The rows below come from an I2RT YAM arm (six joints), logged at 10 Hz.
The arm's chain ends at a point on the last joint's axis. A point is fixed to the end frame.
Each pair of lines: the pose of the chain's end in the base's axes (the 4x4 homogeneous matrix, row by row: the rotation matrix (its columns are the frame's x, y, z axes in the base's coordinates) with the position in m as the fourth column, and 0 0 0 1 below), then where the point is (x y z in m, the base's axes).
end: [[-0.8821 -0.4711 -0.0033 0.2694], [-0.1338 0.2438 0.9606 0.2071], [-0.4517 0.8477 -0.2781 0.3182], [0 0 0 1]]
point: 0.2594 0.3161 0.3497
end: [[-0.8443 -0.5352 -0.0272 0.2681], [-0.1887 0.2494 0.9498 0.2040], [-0.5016 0.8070 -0.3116 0.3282], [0 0 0 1]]
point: 0.2513 0.3134 0.3551
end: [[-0.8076 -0.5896 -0.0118 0.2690], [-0.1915 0.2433 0.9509 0.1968], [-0.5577 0.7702 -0.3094 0.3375], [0 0 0 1]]
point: 0.2498 0.3060 0.3636
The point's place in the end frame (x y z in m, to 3 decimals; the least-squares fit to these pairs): -0.020 0.058 0.096
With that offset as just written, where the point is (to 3 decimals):
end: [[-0.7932 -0.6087 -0.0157 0.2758], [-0.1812 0.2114 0.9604 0.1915], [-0.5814 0.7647 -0.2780 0.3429], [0 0 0 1]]
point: 0.255 0.300 0.372
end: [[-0.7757 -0.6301 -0.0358 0.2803], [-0.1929 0.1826 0.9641 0.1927], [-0.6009 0.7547 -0.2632 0.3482], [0 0 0 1]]
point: 0.256 0.300 0.379
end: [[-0.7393 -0.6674 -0.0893 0.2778], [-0.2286 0.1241 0.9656 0.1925], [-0.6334 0.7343 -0.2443 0.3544], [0 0 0 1]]
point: 0.245 0.297 0.386
